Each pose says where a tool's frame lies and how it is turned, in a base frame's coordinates. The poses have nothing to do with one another.
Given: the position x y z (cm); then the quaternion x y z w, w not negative.
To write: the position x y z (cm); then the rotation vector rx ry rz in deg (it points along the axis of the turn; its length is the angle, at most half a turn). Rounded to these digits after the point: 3 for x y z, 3 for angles.
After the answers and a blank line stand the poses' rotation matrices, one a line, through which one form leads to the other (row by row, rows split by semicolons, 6 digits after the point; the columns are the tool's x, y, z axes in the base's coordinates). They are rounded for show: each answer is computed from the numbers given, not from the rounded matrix.
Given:
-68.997 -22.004 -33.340 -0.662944 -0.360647 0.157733 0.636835
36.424 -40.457 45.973 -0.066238 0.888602 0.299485 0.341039
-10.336 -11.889 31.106 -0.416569 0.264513 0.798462 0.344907
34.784 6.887 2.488 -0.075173 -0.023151 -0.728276 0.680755
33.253 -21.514 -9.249 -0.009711 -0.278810 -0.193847 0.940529
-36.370 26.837 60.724 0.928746 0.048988 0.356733 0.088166
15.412 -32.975 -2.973 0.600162 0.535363 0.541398 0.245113
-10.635 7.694 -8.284 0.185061 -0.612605 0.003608 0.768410
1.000 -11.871 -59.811 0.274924 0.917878 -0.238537 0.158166
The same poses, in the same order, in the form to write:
-68.997 -22.004 -33.340 -86.748 -47.192 20.640
36.424 -40.457 45.973 -9.873 132.451 44.640
-10.336 -11.889 31.106 -61.976 39.354 118.793
34.784 6.887 2.488 -9.667 -2.977 -93.650
33.253 -21.514 -9.249 -1.135 -32.598 -22.664
-36.370 26.837 60.724 158.396 8.355 60.840
15.412 -32.975 -2.973 93.862 83.727 84.671
-10.635 7.694 -8.284 23.012 -76.176 0.449
1.000 -11.871 -59.811 45.050 150.405 -39.087

0.690108 0.277278 -0.668482; 0.679078 0.071251 0.730600; 0.250209 -0.958144 -0.139123
-0.758610 -0.321991 0.566421; 0.086554 0.811842 0.577426; -0.645771 0.487067 -0.588002
-0.415018 -0.771167 -0.482765; 0.330415 -0.622144 0.709763; -0.847694 0.135052 0.513006
-0.061844 0.995035 0.077973; -0.988074 -0.072074 0.136069; 0.141014 -0.068628 0.987626
0.769377 0.370052 -0.520692; -0.359222 0.924658 0.126360; 0.528222 0.089826 0.844341
0.740684 0.028091 0.671266; 0.153898 -0.979654 -0.128816; 0.653990 0.198719 -0.729937
-0.159451 0.377202 0.912302; 0.908016 -0.306612 0.285474; 0.387404 0.873904 -0.293616
0.249404 -0.232284 -0.940129; -0.221194 0.931479 -0.288826; 0.942800 0.279985 0.180935
-0.798801 0.580150 0.159195; 0.429237 0.735034 -0.524863; -0.421513 -0.350929 -0.836167

